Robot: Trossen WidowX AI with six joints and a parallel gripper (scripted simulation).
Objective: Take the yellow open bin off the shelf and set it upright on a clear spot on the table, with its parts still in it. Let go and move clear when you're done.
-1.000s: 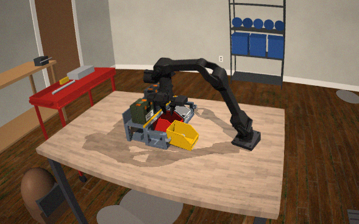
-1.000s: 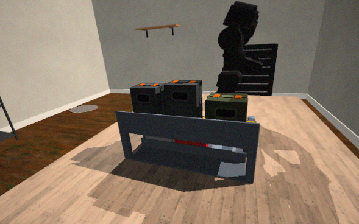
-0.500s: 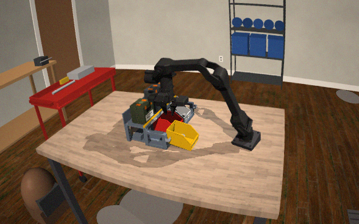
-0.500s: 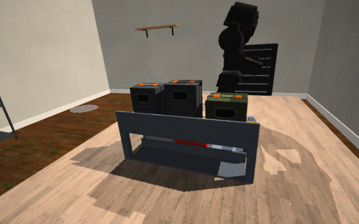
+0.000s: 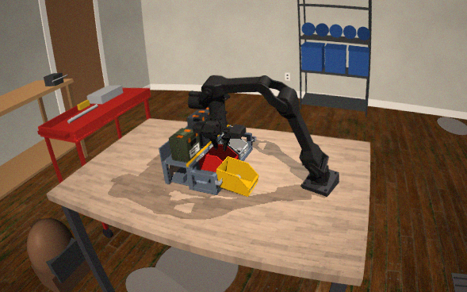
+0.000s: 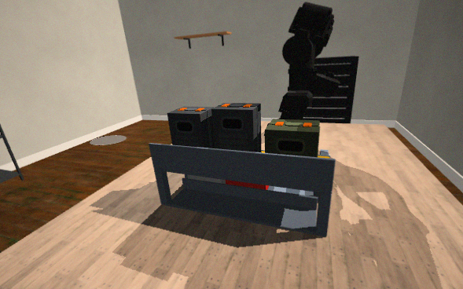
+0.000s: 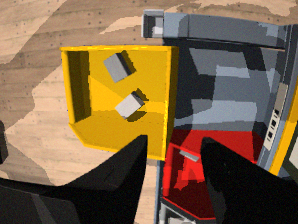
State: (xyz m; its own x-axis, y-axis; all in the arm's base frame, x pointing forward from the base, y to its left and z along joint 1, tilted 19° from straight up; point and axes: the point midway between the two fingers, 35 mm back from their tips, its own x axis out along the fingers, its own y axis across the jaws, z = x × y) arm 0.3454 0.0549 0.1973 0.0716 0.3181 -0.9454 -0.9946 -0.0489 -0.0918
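Right now the yellow open bin is 6 cm behind my hand and 13 cm below it. Also, from my hand: green case: 15 cm ahead, 1 cm to the left, 3 cm below; then red bin: 8 cm ahead, 11 cm to the right, 14 cm below.
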